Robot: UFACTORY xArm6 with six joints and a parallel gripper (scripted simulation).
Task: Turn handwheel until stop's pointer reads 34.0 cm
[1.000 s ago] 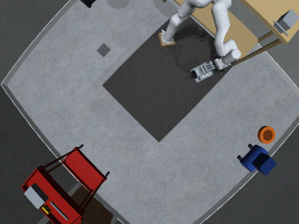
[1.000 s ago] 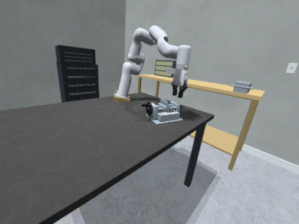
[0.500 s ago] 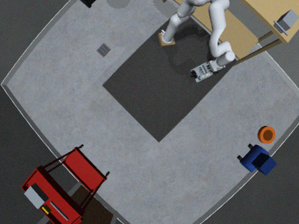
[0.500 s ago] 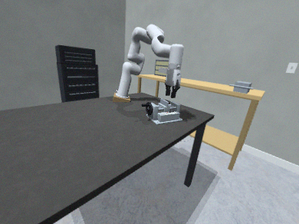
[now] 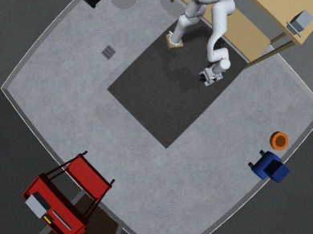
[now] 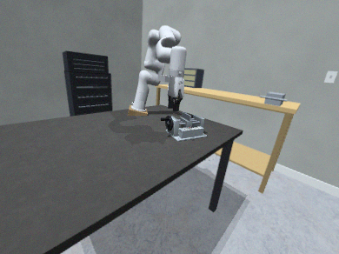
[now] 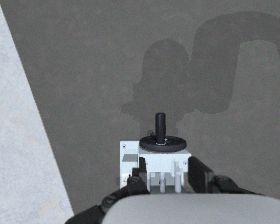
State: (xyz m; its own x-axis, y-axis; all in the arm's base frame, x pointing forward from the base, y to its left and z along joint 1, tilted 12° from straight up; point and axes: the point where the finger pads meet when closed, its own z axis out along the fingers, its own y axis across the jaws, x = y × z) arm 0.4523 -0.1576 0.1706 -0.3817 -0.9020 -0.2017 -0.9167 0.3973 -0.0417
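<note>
The upright knob is 2 cm behind my hand, 4 cm to the right of it and 7 cm below it. From my hand the other things lie so: handwheel (2 cm behind, 2 cm to the right, 8 cm below); sliding stop (4 cm ahead, 9 cm to the left, 8 cm below).
</note>
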